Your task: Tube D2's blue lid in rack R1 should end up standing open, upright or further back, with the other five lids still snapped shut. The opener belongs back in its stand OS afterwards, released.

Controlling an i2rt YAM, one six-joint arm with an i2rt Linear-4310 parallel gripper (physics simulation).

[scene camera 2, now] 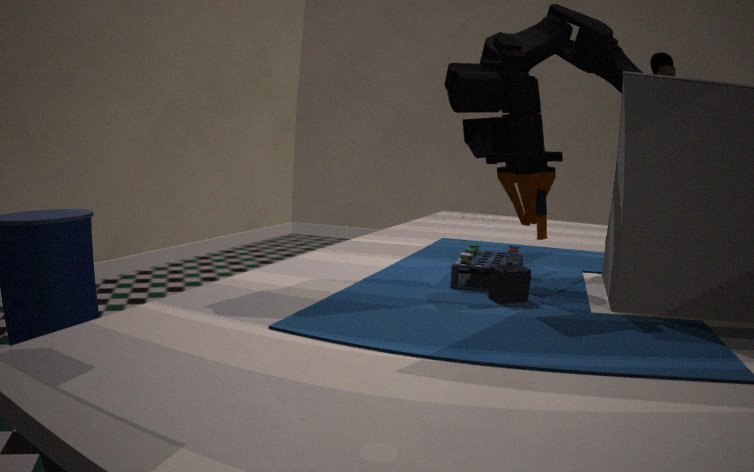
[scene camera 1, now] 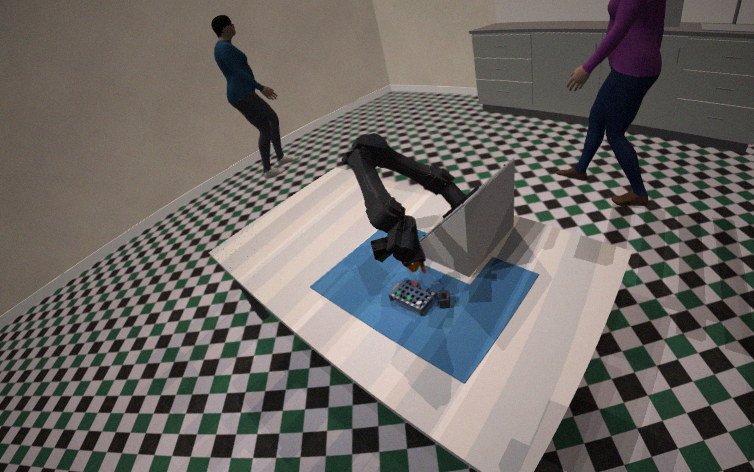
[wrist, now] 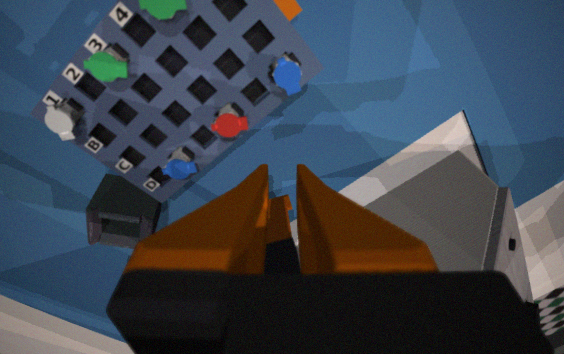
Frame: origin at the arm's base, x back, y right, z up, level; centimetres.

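Where they show: gripper, between the fingertips: (scene camera 2: 528, 224) (scene camera 1: 413, 269) (wrist: 282, 176); arm's base, origin of its link: (scene camera 2: 714, 197) (scene camera 1: 460, 204).
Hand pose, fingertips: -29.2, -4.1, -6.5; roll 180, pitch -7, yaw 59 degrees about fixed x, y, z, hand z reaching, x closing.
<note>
Each offset is from my fingertips to the centre of the thing, as dx, dy, dz. Level surfaces: height alone.
Rack R1 {-4.6, -2.5, -5.7} (scene camera 1: 413, 298) (scene camera 2: 474, 277) (wrist: 291, 35) stands on the blue mat {dz -7.8} (scene camera 1: 469, 328) (scene camera 2: 375, 304) (wrist: 368, 70). In the wrist view, tube D2's blue lid {-1.3, -5.4, -3.7} (wrist: 179, 168) sits near the D label and looks shut. A red lid {-1.8, -1.6, -3.7} (wrist: 229, 125), a second blue lid {-2.4, +2.2, -3.7} (wrist: 285, 75) and two green lids (wrist: 162, 5) (wrist: 113, 67) also look shut. My gripper (scene camera 1: 416, 268) (scene camera 2: 531, 211) (wrist: 282, 176) is shut on the orange opener {+2.0, -1.8, +2.4} (scene camera 2: 542, 227) (wrist: 278, 211) and hangs above the mat beside the rack. The dark stand OS {+0.3, -11.9, -5.8} (scene camera 1: 444, 299) (scene camera 2: 509, 283) (wrist: 126, 211) is empty next to the rack.
A grey slanted panel (scene camera 1: 478, 220) (wrist: 421, 211) stands on the table just behind the mat. Two people (scene camera 1: 246, 89) (scene camera 1: 595, 94) stand on the checkered floor. A grey cabinet (scene camera 1: 539, 61) is at the back wall.
</note>
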